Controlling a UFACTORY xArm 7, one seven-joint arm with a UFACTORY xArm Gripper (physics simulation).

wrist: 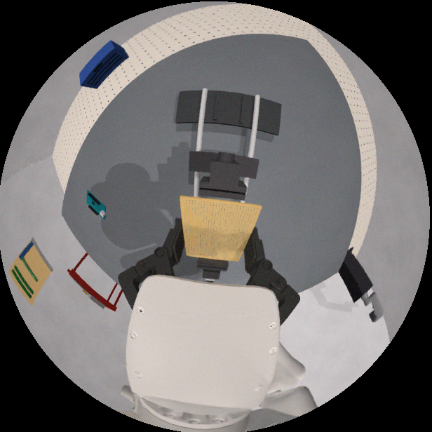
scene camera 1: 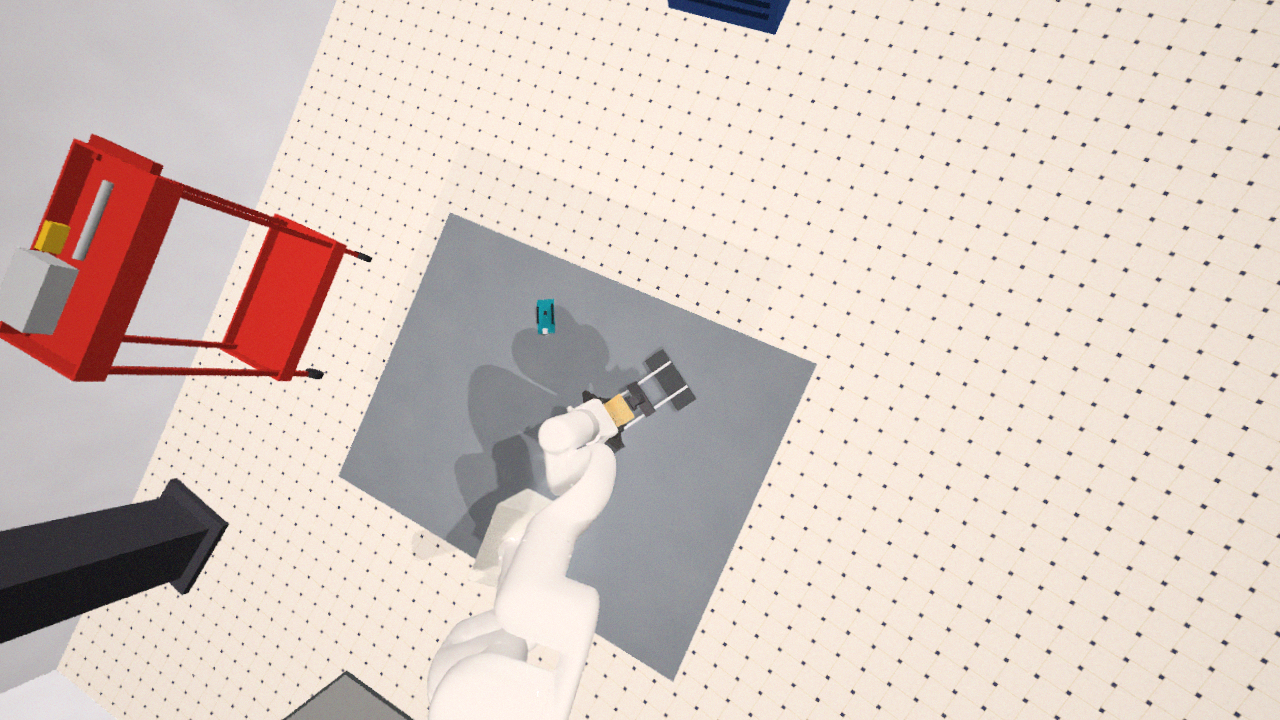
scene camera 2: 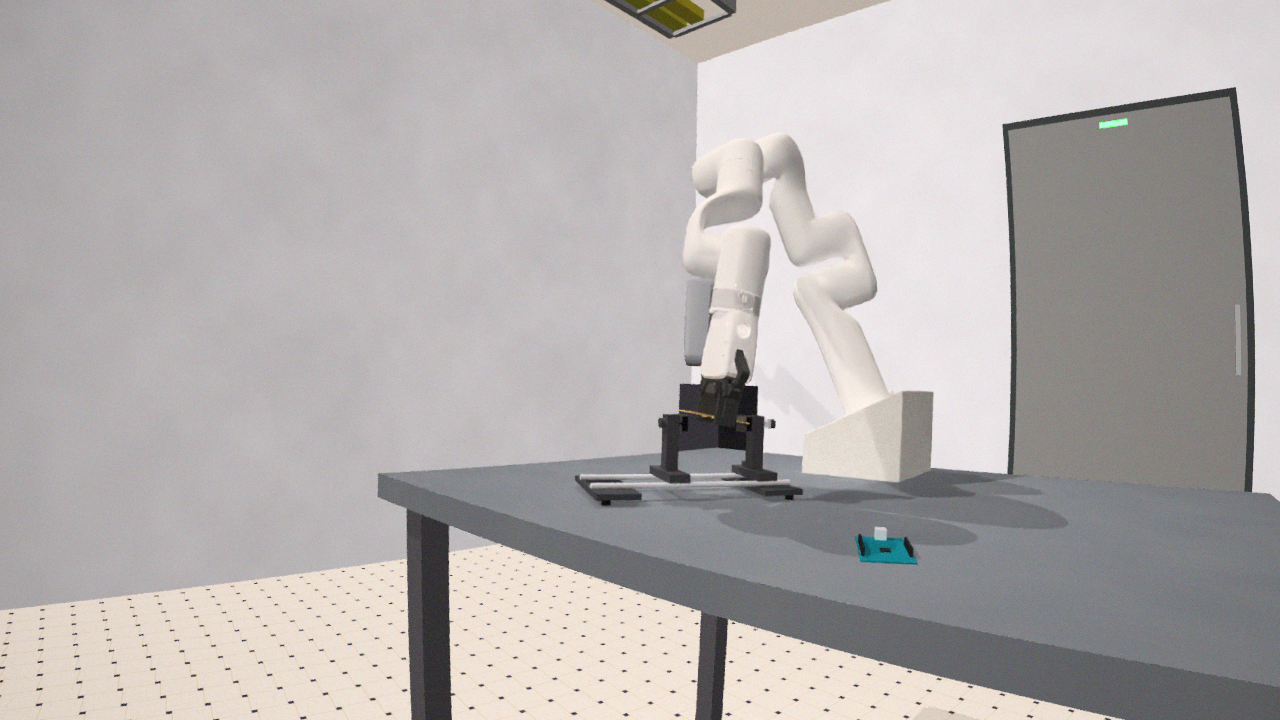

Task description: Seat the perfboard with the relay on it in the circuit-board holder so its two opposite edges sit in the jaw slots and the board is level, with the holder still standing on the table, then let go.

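Pixels of known places: gripper, fingertip midpoint: (scene camera 1: pixel 614 414) (scene camera 2: pixel 713 423); arm's base, link origin: (scene camera 2: pixel 870 412).
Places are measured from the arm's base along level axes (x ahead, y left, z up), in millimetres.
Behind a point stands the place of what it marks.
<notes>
The tan perfboard (scene camera 1: pixel 617 410) @[x 452, y -16, z 2 mm] (scene camera 2: pixel 694 412) @[x 482, y -6, z 5 mm] (wrist: pixel 220 230) lies between the jaws of the black circuit-board holder (scene camera 1: pixel 669 379) @[x 582, y -75, z -100 mm] (scene camera 2: pixel 669 447) @[x 506, y -30, z -46 mm] (wrist: pixel 227 107). In scene camera 2 the board is a thin line at jaw height, its left end slightly higher than its right. Whether its edges sit in the slots I cannot tell. The relay does not show. The holder stands on the grey table (scene camera 1: pixel 716 465) @[x 453, y -302, z -116 mm] (scene camera 2: pixel 501 483) @[x 670, y -227, z -116 mm] (wrist: pixel 310 165), its two rods flat. My gripper (scene camera 1: pixel 615 413) @[x 436, y -11, z -12 mm] (scene camera 2: pixel 720 419) @[x 436, y -11, z -12 mm] (wrist: pixel 216 231) is shut on the perfboard, one finger on each side; the fingertips are partly hidden.
A small teal board (scene camera 1: pixel 545 317) @[x 542, y 338, z -115 mm] (scene camera 2: pixel 886 550) @[x 557, y 348, z -113 mm] (wrist: pixel 96 204) with black strips and a white part lies on the table, apart from the holder. A red cart (scene camera 1: pixel 134 295) stands beyond the table. A blue crate (scene camera 1: pixel 729 10) (wrist: pixel 102 65) is on the floor.
</notes>
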